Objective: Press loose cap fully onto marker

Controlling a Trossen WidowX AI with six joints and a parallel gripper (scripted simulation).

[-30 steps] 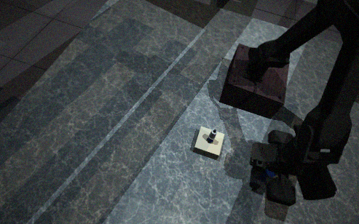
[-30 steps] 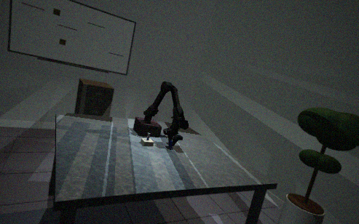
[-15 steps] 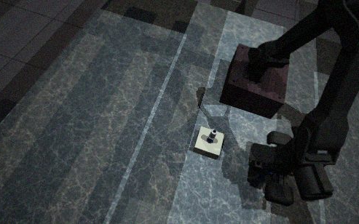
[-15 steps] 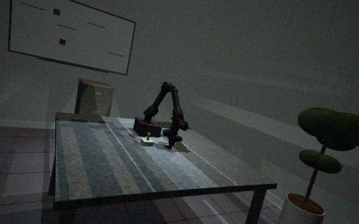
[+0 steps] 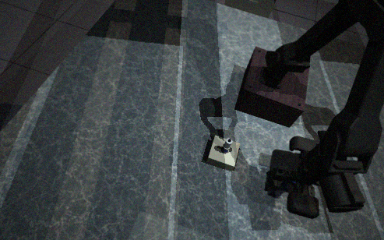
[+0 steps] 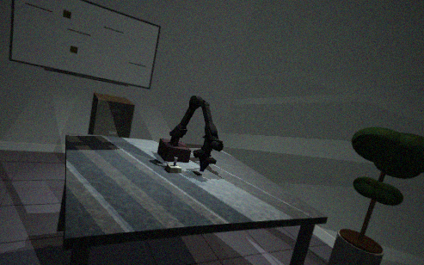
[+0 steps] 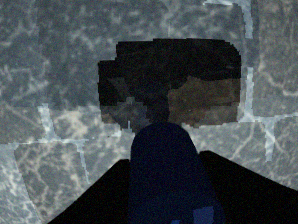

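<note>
Now: the holder block 18 cm to the right of my gripper tip, 5 cm behind it and 2 cm below it. From my gripper tip the other things lie so: blue cap (1 cm above).
</note>
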